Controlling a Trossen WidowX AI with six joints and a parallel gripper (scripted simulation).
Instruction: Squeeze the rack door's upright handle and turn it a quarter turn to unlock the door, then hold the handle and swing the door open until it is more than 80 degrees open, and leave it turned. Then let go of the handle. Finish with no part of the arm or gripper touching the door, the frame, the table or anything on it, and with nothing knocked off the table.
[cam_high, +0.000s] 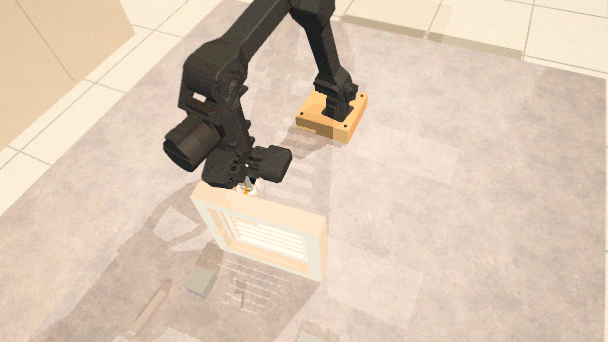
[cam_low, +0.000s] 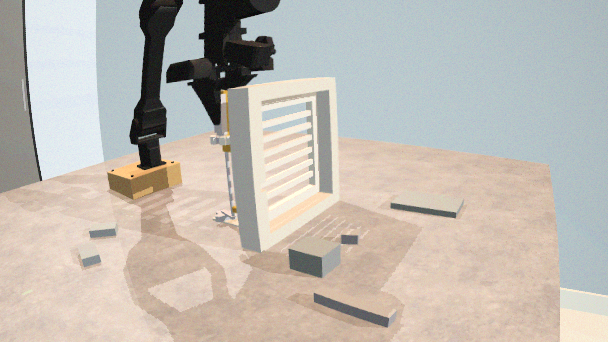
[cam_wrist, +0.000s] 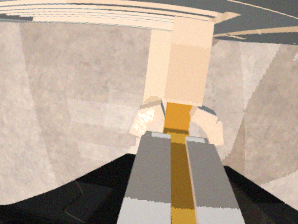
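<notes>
My gripper tip is 3 cm above the upright handle and 1 cm past it. Also, from my gripper tip: flat slab: 27 cm to the left, 20 cm ahead, 16 cm below; long bar: 29 cm ahead, 16 cm below, 6 cm to the right.
</notes>
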